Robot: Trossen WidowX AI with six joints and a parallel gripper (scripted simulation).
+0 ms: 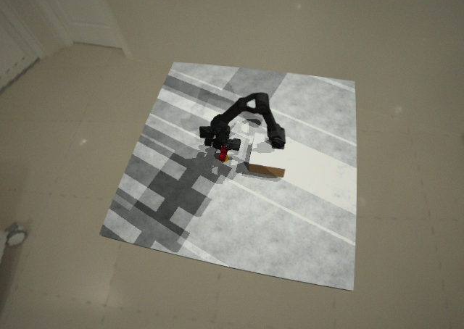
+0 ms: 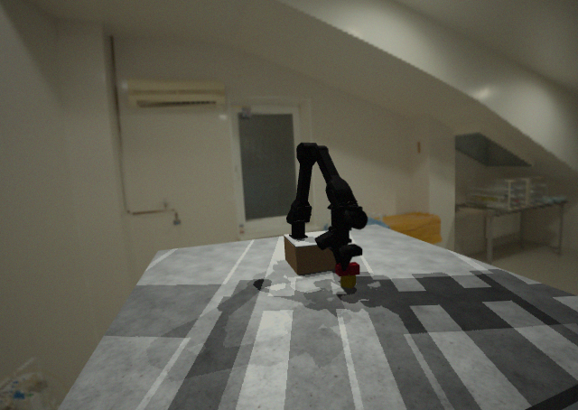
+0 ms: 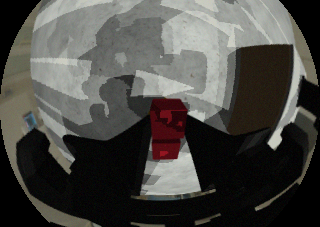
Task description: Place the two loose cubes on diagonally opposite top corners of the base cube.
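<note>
Right now my gripper tip is 4 cm to the right of the red cube. Also, from my gripper tip: yellow base cube (2 cm to the left, 4 cm below).
</note>
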